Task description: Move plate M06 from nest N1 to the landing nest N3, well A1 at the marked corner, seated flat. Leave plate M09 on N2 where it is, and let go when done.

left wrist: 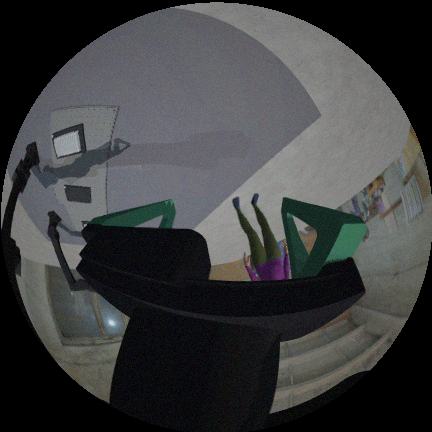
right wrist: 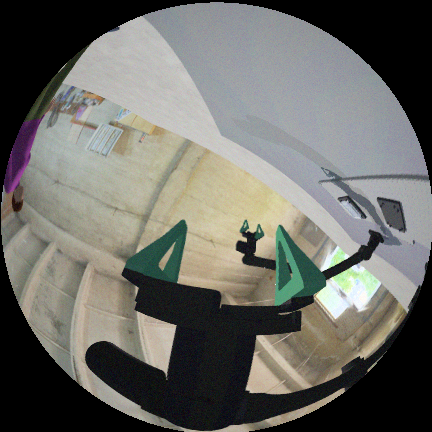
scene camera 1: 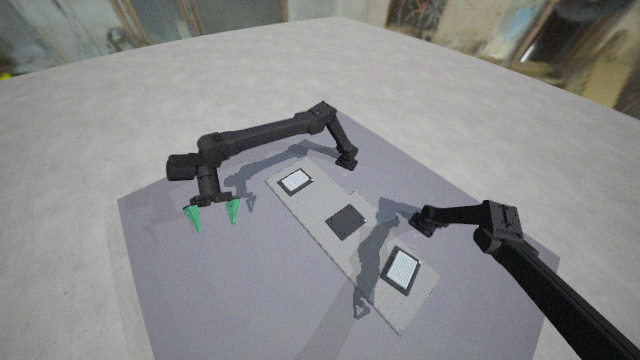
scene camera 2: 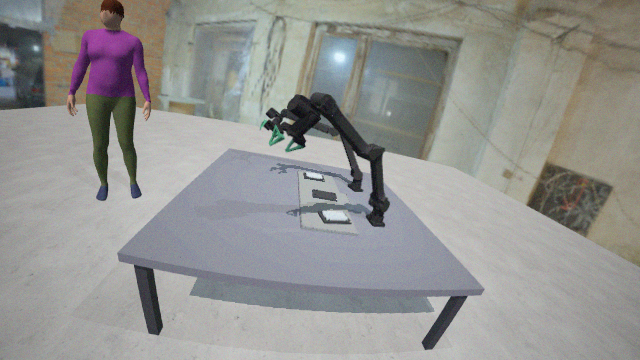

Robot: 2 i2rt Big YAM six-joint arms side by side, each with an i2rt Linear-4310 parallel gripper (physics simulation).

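Observation:
Two white well plates sit in dark nests at the ends of a grey board: one plate (scene camera 1: 295,180) (scene camera 2: 314,176) at the board's upper left in scene camera 1, the other (scene camera 1: 402,269) (scene camera 2: 335,216) (left wrist: 67,143) (right wrist: 352,207) at its lower right. The middle nest (scene camera 1: 346,221) (scene camera 2: 324,195) (left wrist: 78,194) (right wrist: 391,214) is dark and bears no plate. Nest and plate labels are too small to read. My left gripper (scene camera 2: 278,148) (left wrist: 226,204) (right wrist: 251,221) is open and empty, high and away from the plates. My right gripper (scene camera 1: 216,228) (right wrist: 230,225) is open and empty, off the board's left side in scene camera 1.
The grey board (scene camera 1: 320,200) (scene camera 2: 306,200) (left wrist: 95,117) lies on the purple-grey table (scene camera 1: 225,290) (scene camera 2: 240,250). Both arms' bases stand along the board's far side in scene camera 1. Arm shadows fall across the table and board. A person (scene camera 2: 110,65) stands beyond the table.

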